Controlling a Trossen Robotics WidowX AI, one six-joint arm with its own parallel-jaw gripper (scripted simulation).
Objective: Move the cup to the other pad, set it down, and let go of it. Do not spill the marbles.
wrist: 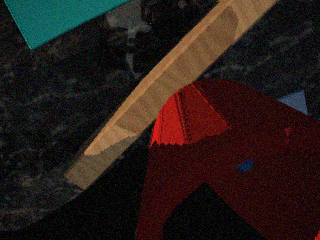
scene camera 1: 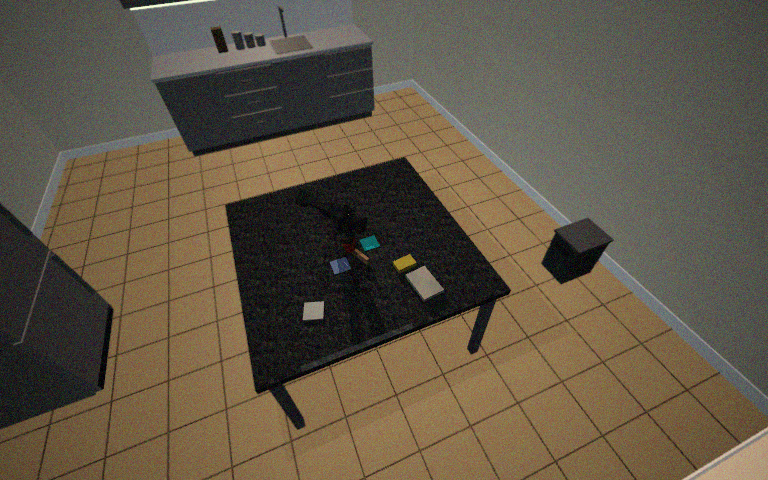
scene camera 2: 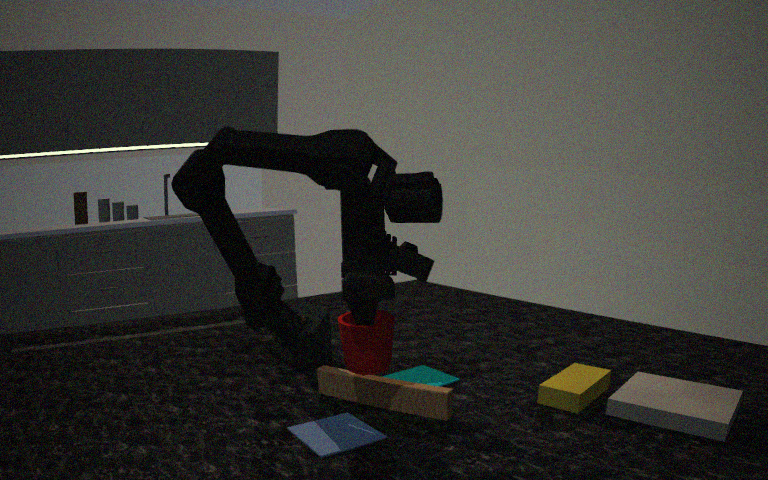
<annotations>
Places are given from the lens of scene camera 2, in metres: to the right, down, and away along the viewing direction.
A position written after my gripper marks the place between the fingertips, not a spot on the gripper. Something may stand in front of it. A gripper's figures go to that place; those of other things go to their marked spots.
my gripper [scene camera 2: 366, 337]: -0.02, 0.13, 0.71
beige slab [scene camera 2: 709, 411]: 0.42, 0.22, 0.52
yellow block [scene camera 2: 572, 389]: 0.26, 0.21, 0.65
teal pad [scene camera 2: 426, 375]: 0.07, 0.22, 0.83
wooden bar [scene camera 2: 425, 400]: 0.06, 0.21, 0.67
The marked spots on the beige slab and the teal pad are 0.47 m apart.
</annotations>
